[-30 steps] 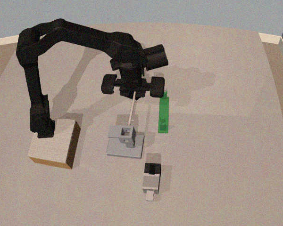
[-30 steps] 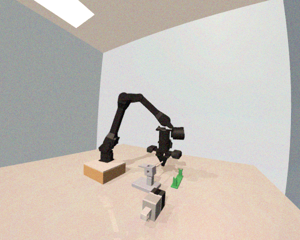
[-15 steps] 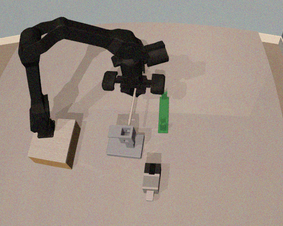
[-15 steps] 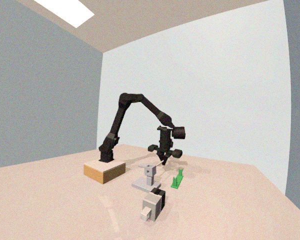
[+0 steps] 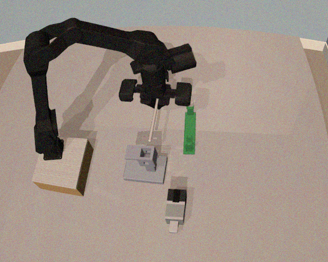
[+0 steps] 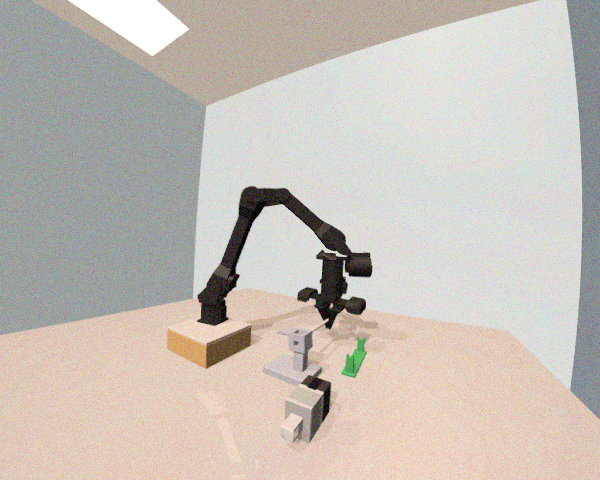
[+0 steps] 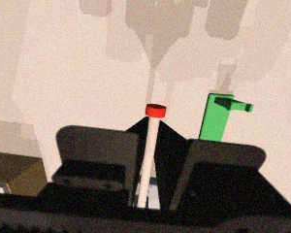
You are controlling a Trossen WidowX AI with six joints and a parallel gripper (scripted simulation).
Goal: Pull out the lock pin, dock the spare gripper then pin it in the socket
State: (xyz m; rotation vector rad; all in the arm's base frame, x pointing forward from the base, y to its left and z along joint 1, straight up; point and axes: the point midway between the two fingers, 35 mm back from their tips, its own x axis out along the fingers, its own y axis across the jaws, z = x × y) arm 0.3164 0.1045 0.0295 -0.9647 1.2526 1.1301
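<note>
Right now my gripper tip is 8 cm short of the green pin holder, 6 cm to the left of it and 3 cm above it. Also, from my gripper tip: spare gripper: 2 cm ahead, 30 cm to the right, 3 cm below; grey mount: 4 cm behind, 16 cm to the right, 1 cm below.
</note>
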